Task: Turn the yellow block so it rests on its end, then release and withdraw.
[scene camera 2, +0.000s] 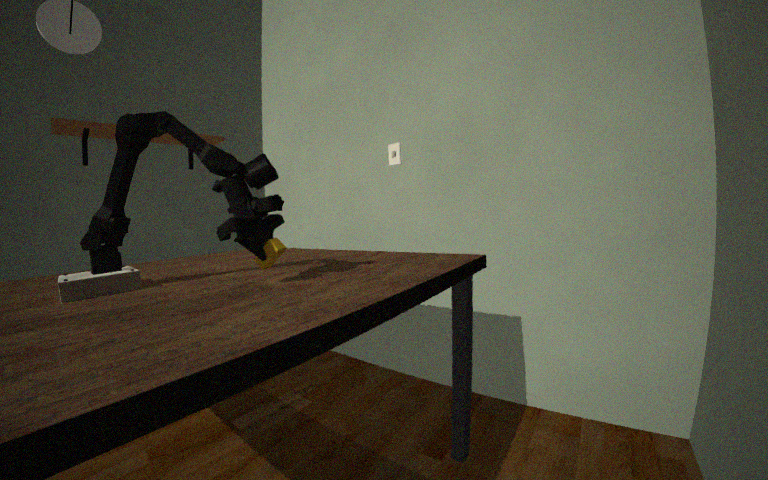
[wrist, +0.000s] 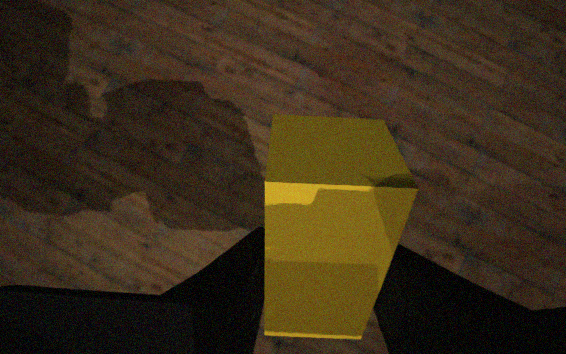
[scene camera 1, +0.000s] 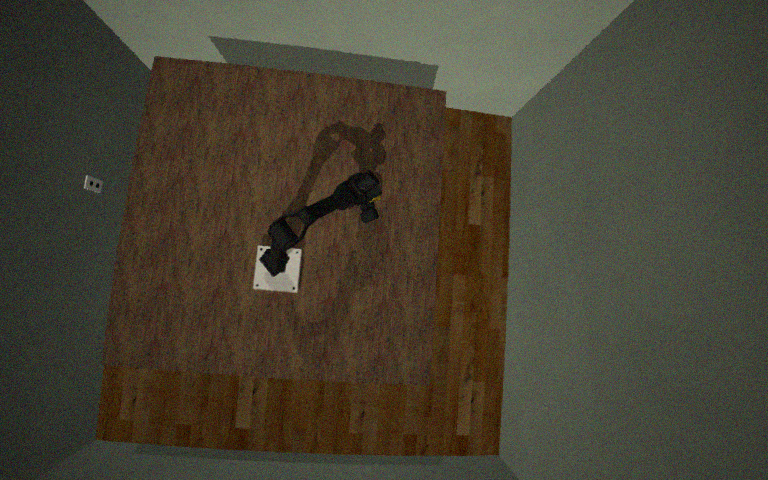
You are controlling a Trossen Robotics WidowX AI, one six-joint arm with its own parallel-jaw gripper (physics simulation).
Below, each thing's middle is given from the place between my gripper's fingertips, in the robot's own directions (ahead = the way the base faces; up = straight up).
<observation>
Now: hand 1 cm below the yellow block [wrist: 338,193].
</observation>
